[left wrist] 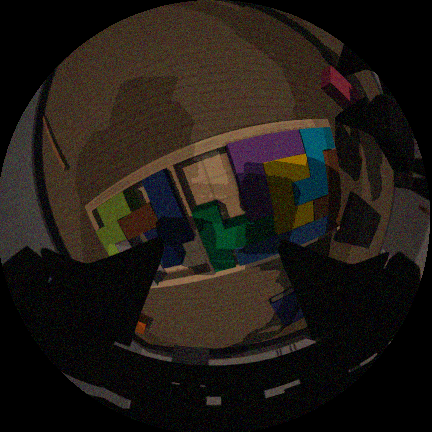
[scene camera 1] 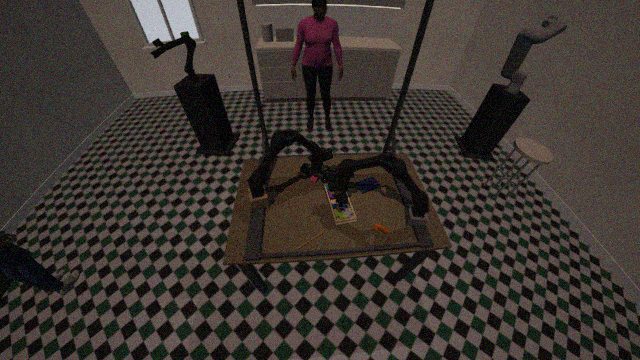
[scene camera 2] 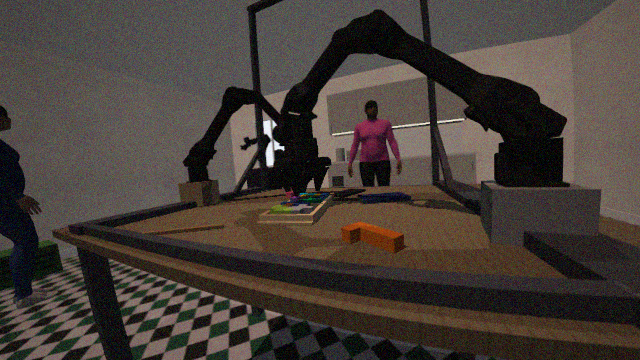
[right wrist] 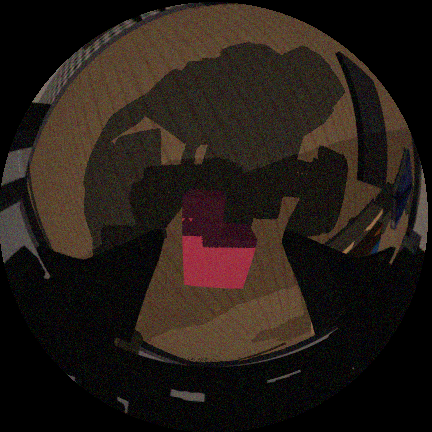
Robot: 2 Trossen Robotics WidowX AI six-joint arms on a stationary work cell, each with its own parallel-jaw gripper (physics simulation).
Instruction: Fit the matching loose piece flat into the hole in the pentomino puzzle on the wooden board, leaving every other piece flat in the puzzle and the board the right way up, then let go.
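Seen in the pictures: left gripper, fingertip midpoint: [left wrist: 223, 245] [scene camera 2: 308, 193]; right gripper, fingertip midpoint: [left wrist: 337, 94] [scene camera 1: 315, 179] [right wrist: 224, 236]; left arm's base at its link origin: [scene camera 1: 418, 212] [scene camera 2: 527, 184]; right arm's base at its link origin: [scene camera 1: 257, 192] [scene camera 2: 198, 181].
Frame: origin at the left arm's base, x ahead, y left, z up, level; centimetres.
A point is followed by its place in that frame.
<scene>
The wooden board [scene camera 1: 346, 221] @(z -6.6, x 39.4, y 7.8 cm) [scene camera 2: 285, 219] @(z -6.4, x 39.6, y 7.6 cm) [left wrist: 275, 127] @(z -5.5, x 52.5, y -9.8 cm) lies face up, its coloured pieces seated. Its hole [left wrist: 212, 180] @(z -6.7, x 47.5, y -4.8 cm), bare pale wood, lies between the purple piece [left wrist: 265, 150] @(z -4.7, x 50.2, y -8.6 cm), the green piece [left wrist: 222, 232] @(z -4.7, x 43.7, y -5.8 cm) and a divider. A loose pink piece [scene camera 1: 313, 178] @(z -5.2, x 62.7, y -19.8 cm) [scene camera 2: 289, 194] @(z -5.9, x 62.0, y -17.7 cm) [left wrist: 337, 84] @(z -5.2, x 61.5, y -18.8 cm) [right wrist: 217, 265] @(z -5.2, x 62.3, y -20.0 cm), a two-by-two block with one extra square, lies off the board's far end. My right gripper [right wrist: 224, 236] @(z -7.2, x 61.6, y -20.8 cm) is open above it, fingers apart on either side, partly shading it. My left gripper [left wrist: 223, 245] @(z -3.2, x 43.4, y -5.7 cm) is open above the board, nothing between its fingers; it hides part of the board in both scene views.
A bent orange piece [scene camera 1: 381, 228] @(z -5.4, x 20.0, y 10.2 cm) [scene camera 2: 372, 236] @(z -5.9, x 19.4, y 10.8 cm) [left wrist: 141, 327] @(z -5.1, x 20.1, y 9.0 cm) lies at the table's front right. A flat blue object [scene camera 1: 368, 184] @(z -6.0, x 27.0, y -21.2 cm) [scene camera 2: 385, 197] @(z -6.1, x 25.7, y -18.7 cm) [left wrist: 287, 305] @(z -6.1, x 29.1, y -17.9 cm) [right wrist: 402, 190] lies right of the board. A thin wooden stick [scene camera 2: 185, 230] @(z -6.9, x 56.0, y 21.3 cm) [left wrist: 55, 142] @(z -7.0, x 55.7, y 19.9 cm) lies front left. Both arms are close together.
</scene>
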